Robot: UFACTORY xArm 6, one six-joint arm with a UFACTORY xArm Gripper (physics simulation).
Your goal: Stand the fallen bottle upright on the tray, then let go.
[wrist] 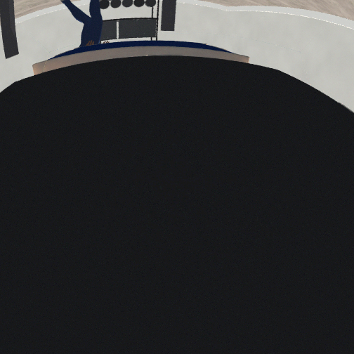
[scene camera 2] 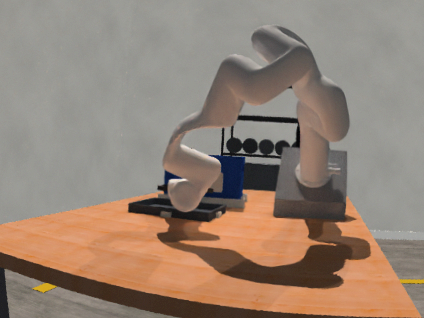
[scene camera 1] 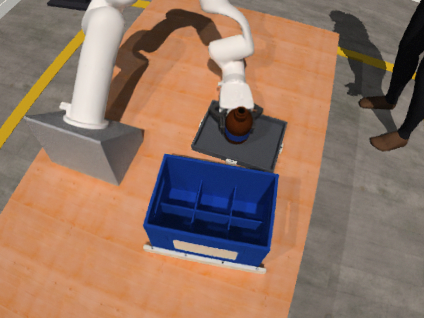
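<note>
The brown bottle with a blue band is roughly upright, neck up, over the dark tray. Its base is low at the tray floor; I cannot tell whether it touches. My gripper is shut on the bottle's sides, coming in level from the back of the tray. One finger shows left of the bottle; the other is mostly hidden behind it. In scene camera 2 the arm's wrist hides the bottle and the fingers. A black surface fills most of the wrist view, and the bottle does not show there.
A blue crate with dividers stands close beside the tray, its walls higher than the tray rim. The grey arm base stands on the table to one side. A person's legs show beyond the table edge.
</note>
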